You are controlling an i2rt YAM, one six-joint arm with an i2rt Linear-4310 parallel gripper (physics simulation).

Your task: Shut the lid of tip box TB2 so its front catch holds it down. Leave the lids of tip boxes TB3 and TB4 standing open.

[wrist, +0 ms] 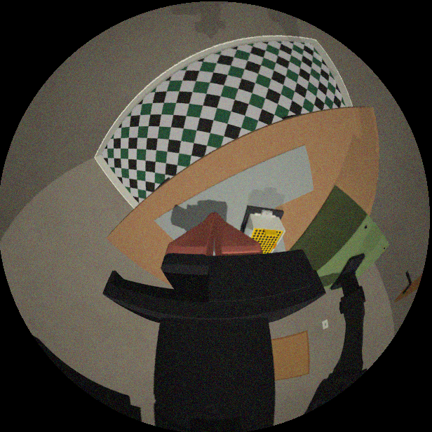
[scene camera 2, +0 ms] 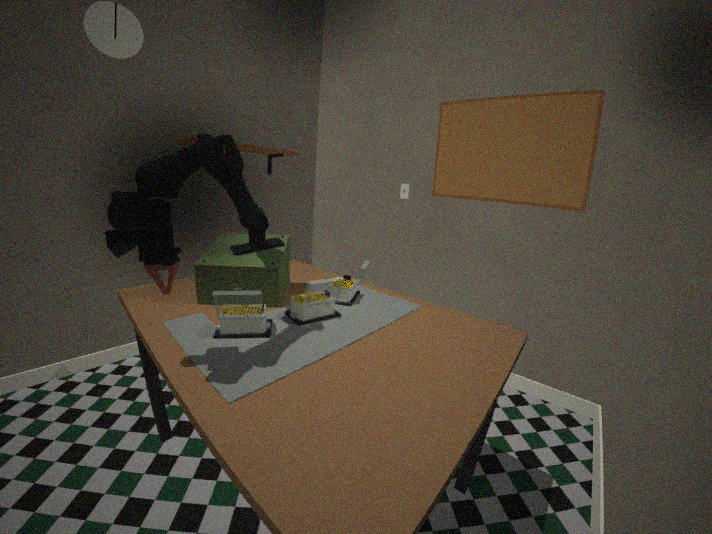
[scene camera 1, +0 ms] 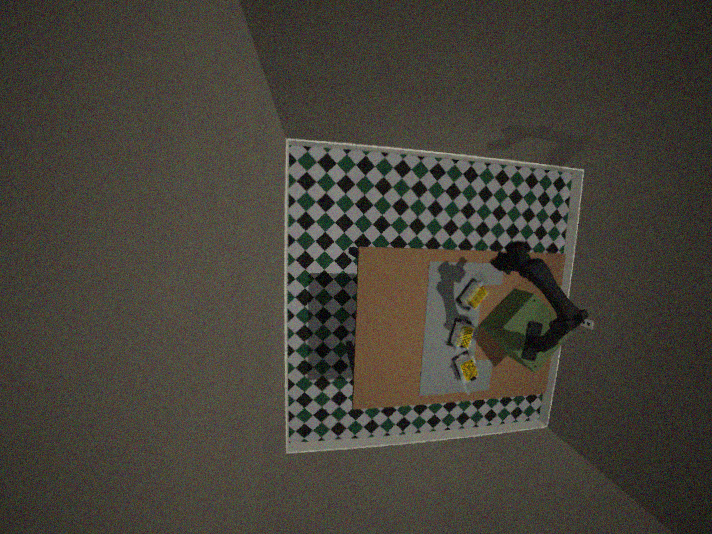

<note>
The pictures show: my gripper and a grey-blue mat.
My gripper also shows in the wrist view.
</note>
